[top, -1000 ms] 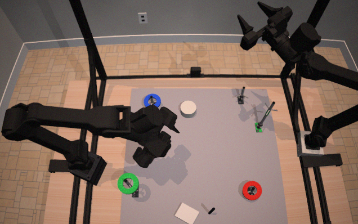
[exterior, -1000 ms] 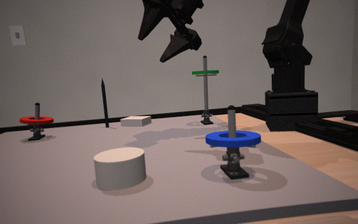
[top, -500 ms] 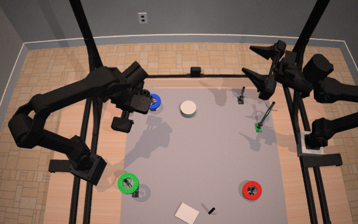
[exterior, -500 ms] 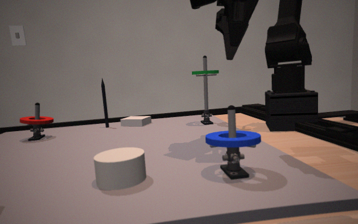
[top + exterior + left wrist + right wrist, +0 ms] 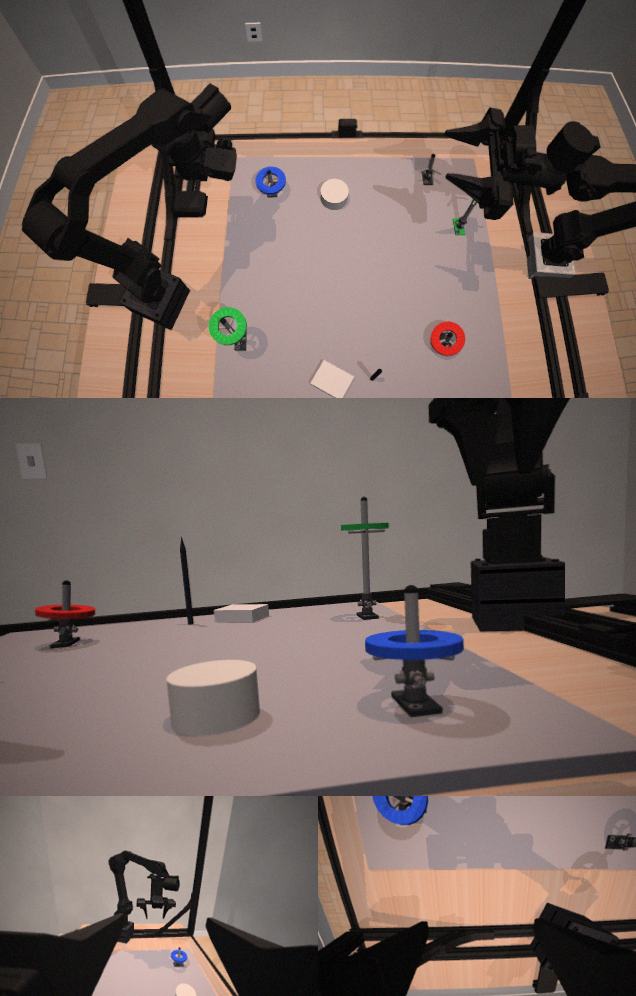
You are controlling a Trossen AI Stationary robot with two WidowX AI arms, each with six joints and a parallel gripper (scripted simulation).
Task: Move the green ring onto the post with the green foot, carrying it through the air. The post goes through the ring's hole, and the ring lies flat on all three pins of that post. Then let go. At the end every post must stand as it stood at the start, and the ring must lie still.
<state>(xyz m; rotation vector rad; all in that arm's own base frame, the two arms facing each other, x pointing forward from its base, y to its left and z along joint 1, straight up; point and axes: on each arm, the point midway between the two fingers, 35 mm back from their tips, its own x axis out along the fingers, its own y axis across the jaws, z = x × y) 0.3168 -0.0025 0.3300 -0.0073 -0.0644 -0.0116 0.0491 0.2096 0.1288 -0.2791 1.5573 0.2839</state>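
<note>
Right now the green ring is 170 mm ahead of my left hand, 420 mm to the right of it and 230 mm below it. Round my left hand: blue ring: 180 mm behind, 330 mm to the right, 320 mm below; then white block: 280 mm ahead, 240 mm to the right, 360 mm below; then black rod: 280 mm ahead, 160 mm to the right, 270 mm below.
</note>
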